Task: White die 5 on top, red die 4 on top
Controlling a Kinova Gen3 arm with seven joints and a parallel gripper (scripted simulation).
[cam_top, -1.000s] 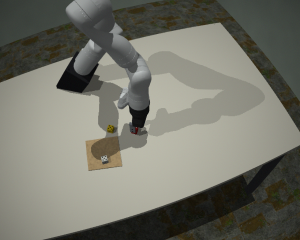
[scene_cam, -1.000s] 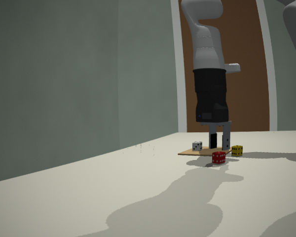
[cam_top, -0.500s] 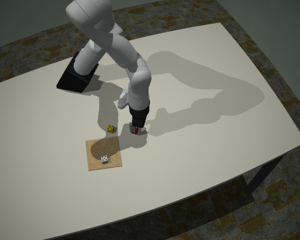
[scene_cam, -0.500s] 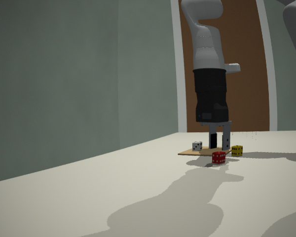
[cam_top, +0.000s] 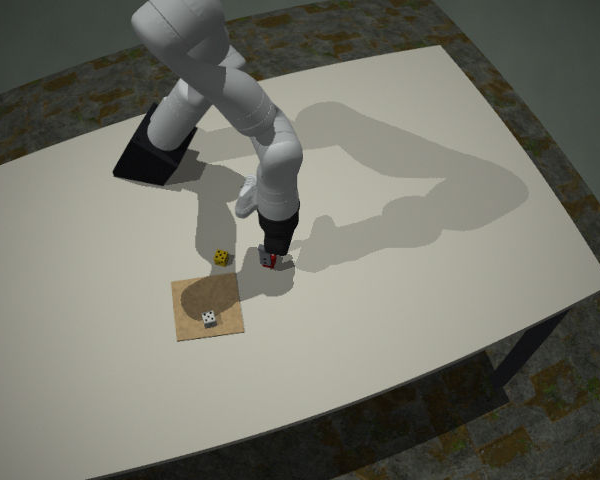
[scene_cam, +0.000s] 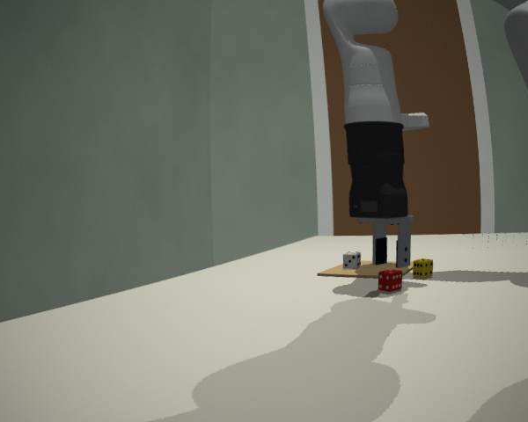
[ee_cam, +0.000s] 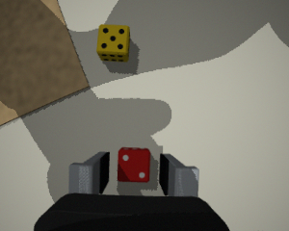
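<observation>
My hand is 40 mm above the red die. Also, from my hand: white die: 100 mm ahead, 160 mm to the right, 30 mm below; then brown mat: 60 mm ahead, 160 mm to the right, 50 mm below; then yellow die: 40 mm behind, 100 mm to the right, 40 mm below.
</observation>
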